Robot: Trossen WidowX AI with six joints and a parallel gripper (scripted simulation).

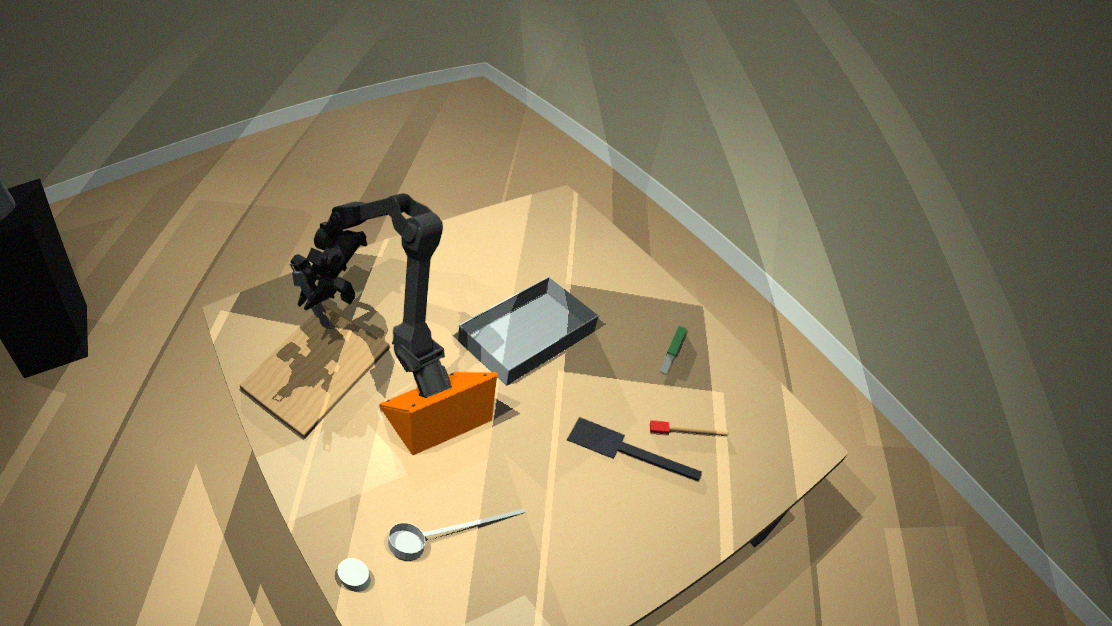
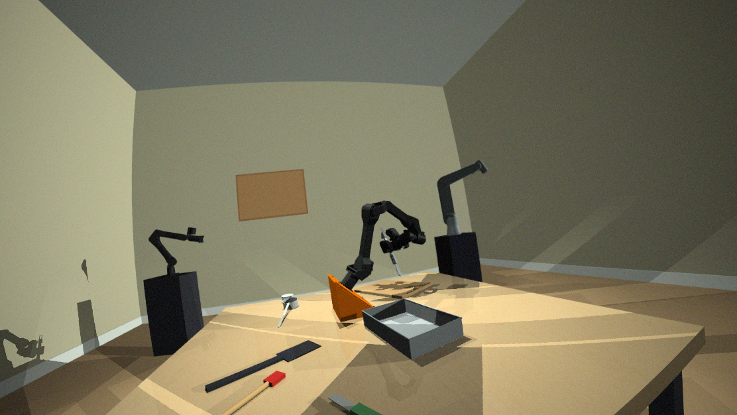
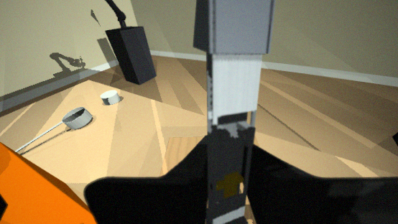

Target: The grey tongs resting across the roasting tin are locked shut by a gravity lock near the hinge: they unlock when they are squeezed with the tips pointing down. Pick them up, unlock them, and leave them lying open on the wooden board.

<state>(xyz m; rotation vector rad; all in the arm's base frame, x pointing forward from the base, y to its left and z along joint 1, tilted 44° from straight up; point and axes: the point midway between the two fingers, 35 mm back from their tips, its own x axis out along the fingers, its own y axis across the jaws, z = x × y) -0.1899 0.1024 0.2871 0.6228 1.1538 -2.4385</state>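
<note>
The yellow lock piece lies 30 mm ahead of my gripper tip, 20 mm to the left of it and 10 mm above it. The rest, counted from my gripper tip: wooden board (10 mm ahead, 10 mm to the left, 210 mm below); then white puck (120 mm behind, 560 mm to the right, 200 mm below); then grey roasting tin (560 mm ahead, 110 mm to the right, 190 mm below).
</note>
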